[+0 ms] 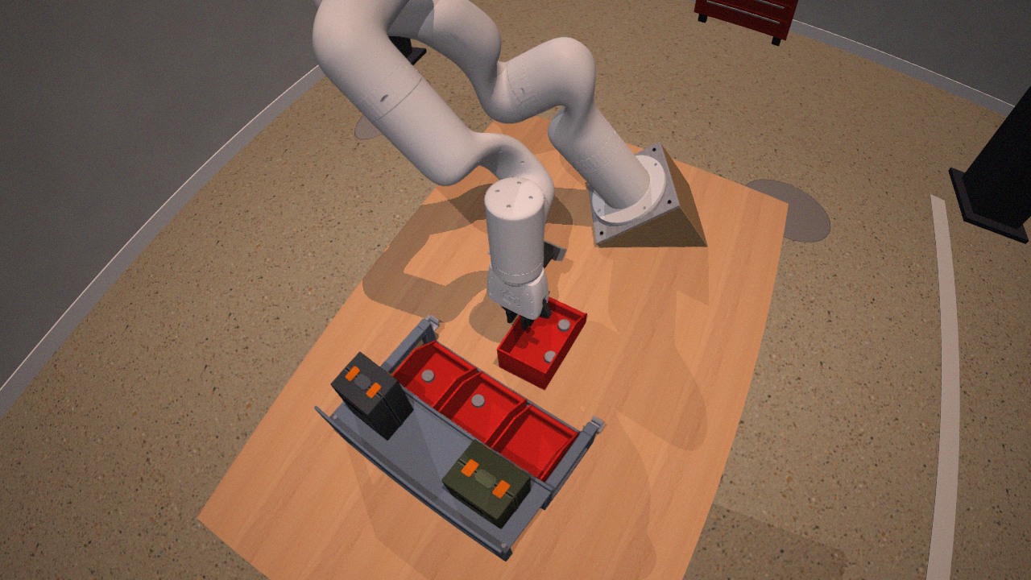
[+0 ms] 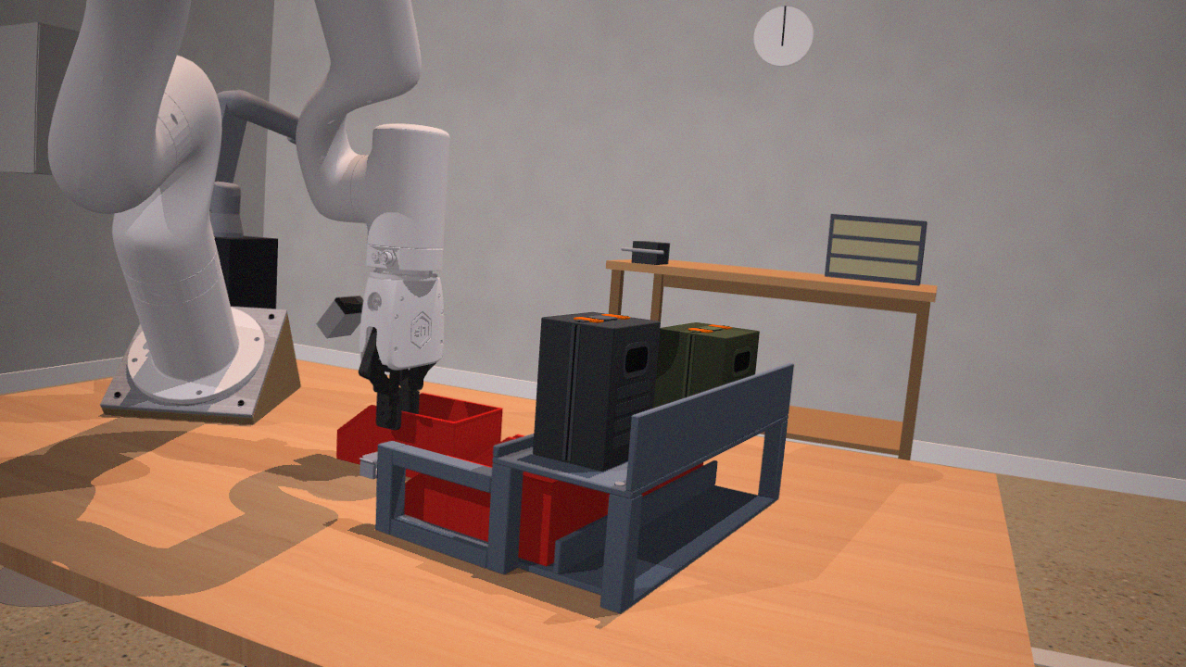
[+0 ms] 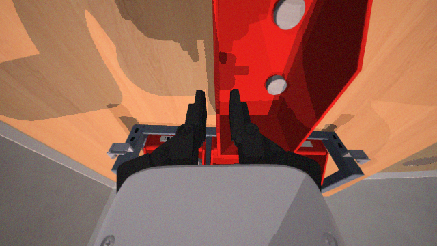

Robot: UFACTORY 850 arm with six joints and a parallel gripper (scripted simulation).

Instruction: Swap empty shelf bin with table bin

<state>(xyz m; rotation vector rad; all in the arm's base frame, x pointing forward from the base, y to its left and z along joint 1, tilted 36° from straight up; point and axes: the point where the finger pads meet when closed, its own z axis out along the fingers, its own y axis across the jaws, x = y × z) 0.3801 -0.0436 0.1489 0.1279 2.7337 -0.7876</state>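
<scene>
My gripper is now 120 mm short of the shelf front lip, 20 mm to the right of it and 70 mm above it. Round my hand: grey back panel (380 mm ahead, 50 mm to the right, 50 mm above); then black case (270 mm ahead, 140 mm to the right, 80 mm above); then green case (340 mm ahead, 80 mm to the left, 70 mm above).
</scene>
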